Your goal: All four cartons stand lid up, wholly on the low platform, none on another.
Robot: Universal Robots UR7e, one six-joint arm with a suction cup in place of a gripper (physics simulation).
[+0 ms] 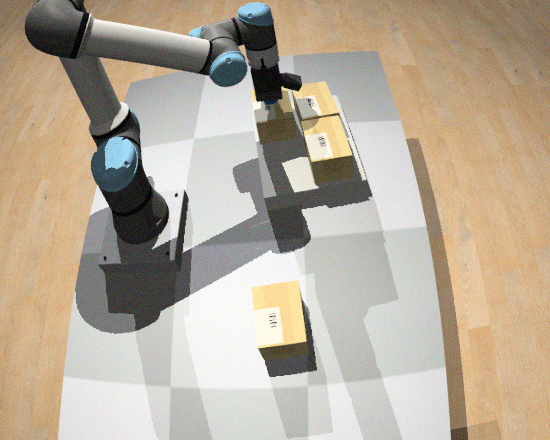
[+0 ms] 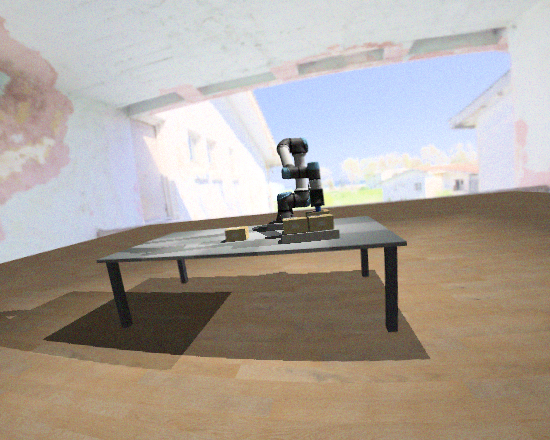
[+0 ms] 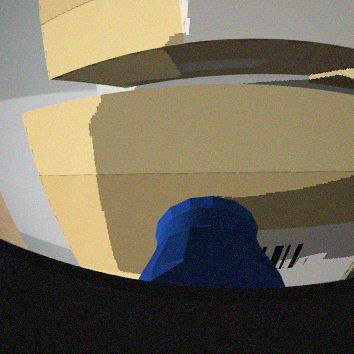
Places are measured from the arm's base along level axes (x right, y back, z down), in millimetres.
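Pixels of known places: hand, tool point: (image 1: 271, 103) (image 2: 318, 213) (image 3: 204, 216); arm's base, link origin: (image 1: 141, 219).
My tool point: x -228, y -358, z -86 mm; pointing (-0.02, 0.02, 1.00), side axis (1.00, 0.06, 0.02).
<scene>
Ahead of a thing's pixels: the offset from my tool point to its middle. "*": to the spot under its first point. Level surfaces: height alone.
My suction cup (image 1: 270, 101) (image 2: 318, 209) (image 3: 210, 228) sits on the lid of a tan carton {dx +8, dy +0, dz +26 mm} (image 1: 276, 123) (image 3: 211, 140) and holds it over the back left part of the low white platform {dx +73, dy -65, dz +103 mm} (image 1: 299, 175) (image 2: 310, 237). I cannot tell whether this carton touches the platform. Two more cartons stand lid up on the platform's right side, one at the back {* dx +12, dy -111, dz +2 mm} (image 1: 315, 100) and one in front {* dx +180, dy -110, dz +2 mm} (image 1: 327, 146). The fourth carton {dx +544, dy +46, dz +88 mm} (image 1: 279, 319) (image 2: 237, 234) stands lid up on the table, far from the platform.
The robot base (image 1: 138, 218) stands on the table's left side. The checkered table top {dz +127 mm} (image 1: 395, 284) (image 2: 360, 237) ends near the right of the platform. Wooden floor lies all around.
</scene>
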